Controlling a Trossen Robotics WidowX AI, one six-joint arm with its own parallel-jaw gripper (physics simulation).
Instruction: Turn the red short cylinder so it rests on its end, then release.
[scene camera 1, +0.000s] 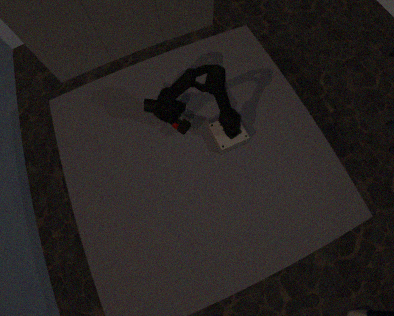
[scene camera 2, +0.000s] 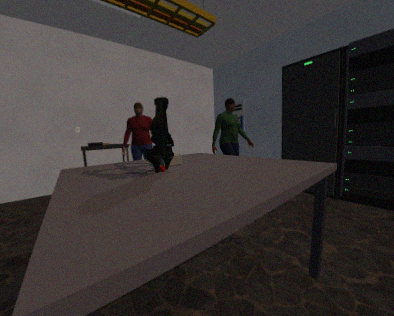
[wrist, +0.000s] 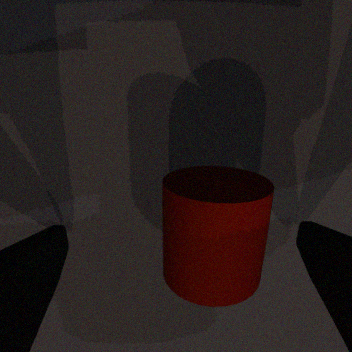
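The red short cylinder (scene camera 1: 175, 125) (scene camera 2: 162, 169) (wrist: 215, 245) lies on its side on the table (scene camera 1: 200, 215) (scene camera 2: 210, 200). In the wrist view its curved side shows, and one dark flat end faces the top of the image. My gripper (scene camera 1: 176, 123) (scene camera 2: 159, 168) (wrist: 184, 235) is open and low over the table, with nothing held. In the wrist view one finger is at each side of the cylinder, which sits nearer the right finger with gaps on both sides. In both scene views the dark gripper partly hides the cylinder.
The arm's pale base plate (scene camera 1: 225, 140) is right of the cylinder in scene camera 1, with the arm arching from it. Two people (scene camera 2: 139, 131) (scene camera 2: 229, 127) and a side table (scene camera 2: 105, 147) stand beyond the table. Black server racks (scene camera 2: 312, 115) stand at the right.
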